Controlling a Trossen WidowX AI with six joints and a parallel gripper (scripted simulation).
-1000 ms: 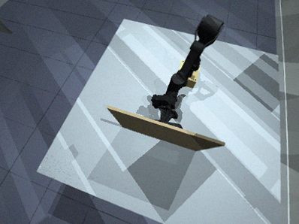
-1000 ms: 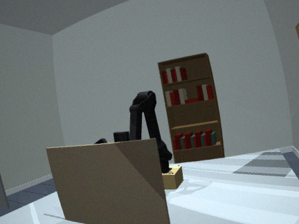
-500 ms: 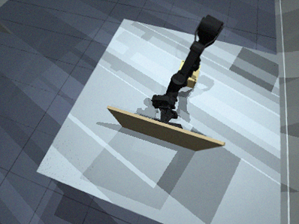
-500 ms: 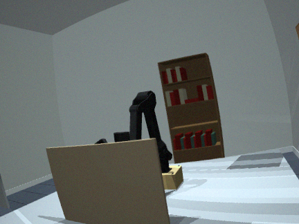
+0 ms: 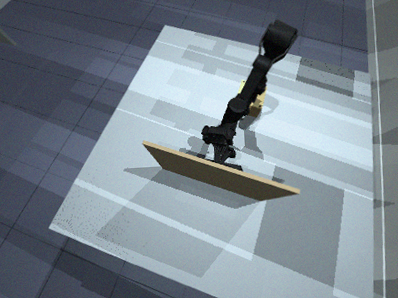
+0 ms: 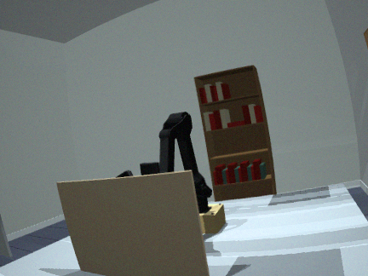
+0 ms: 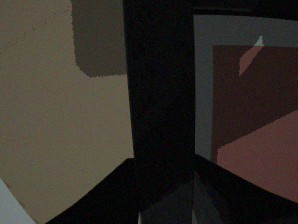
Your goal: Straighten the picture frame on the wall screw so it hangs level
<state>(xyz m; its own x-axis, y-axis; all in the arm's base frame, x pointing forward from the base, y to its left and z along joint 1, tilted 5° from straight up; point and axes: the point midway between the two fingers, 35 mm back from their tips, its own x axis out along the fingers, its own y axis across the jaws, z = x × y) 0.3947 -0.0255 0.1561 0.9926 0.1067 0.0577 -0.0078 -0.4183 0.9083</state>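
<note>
Right now the picture frame is 50 mm below my gripper tip and 20 mm to the left of it. Round my gripper tip: tan wall panel 70 mm below, 20 mm ahead.
</note>
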